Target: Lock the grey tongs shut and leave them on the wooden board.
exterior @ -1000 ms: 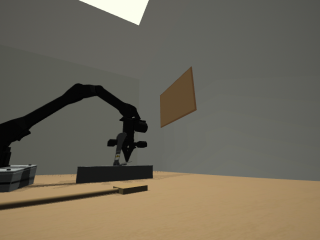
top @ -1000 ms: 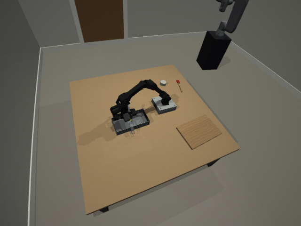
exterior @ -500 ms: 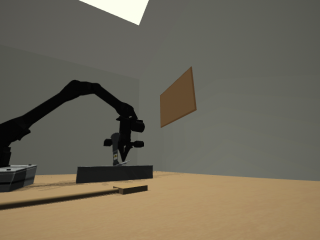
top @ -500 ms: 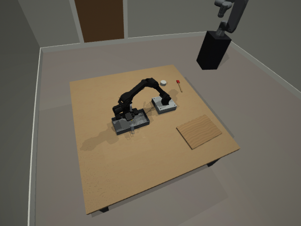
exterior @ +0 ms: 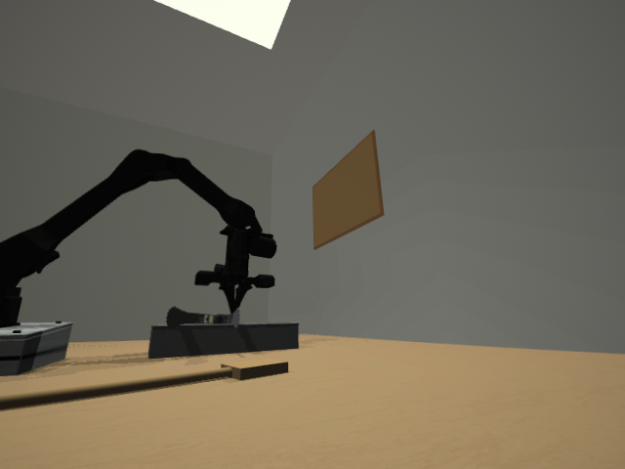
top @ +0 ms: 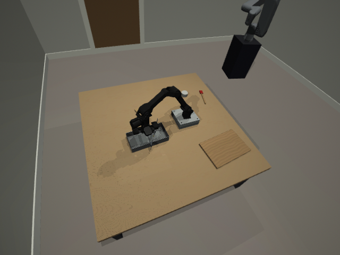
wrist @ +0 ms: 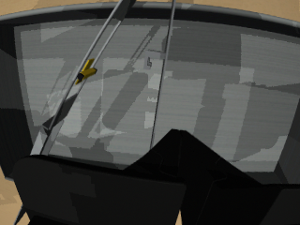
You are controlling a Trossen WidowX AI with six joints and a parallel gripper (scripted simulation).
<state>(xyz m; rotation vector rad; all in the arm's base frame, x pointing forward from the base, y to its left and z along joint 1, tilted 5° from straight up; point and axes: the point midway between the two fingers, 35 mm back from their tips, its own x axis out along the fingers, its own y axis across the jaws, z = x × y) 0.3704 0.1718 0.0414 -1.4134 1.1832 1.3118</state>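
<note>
My gripper tip is 2 cm past the roasting tin, 1 cm to the left of it and 5 cm above it. The rest, counted from my gripper tip: small white cylinder (44 cm behind, 50 cm to the right, 6 cm below); wooden board (63 cm behind, 16 cm to the left, 7 cm below); red-tipped brush (63 cm behind, 48 cm to the right, 7 cm below).
</note>
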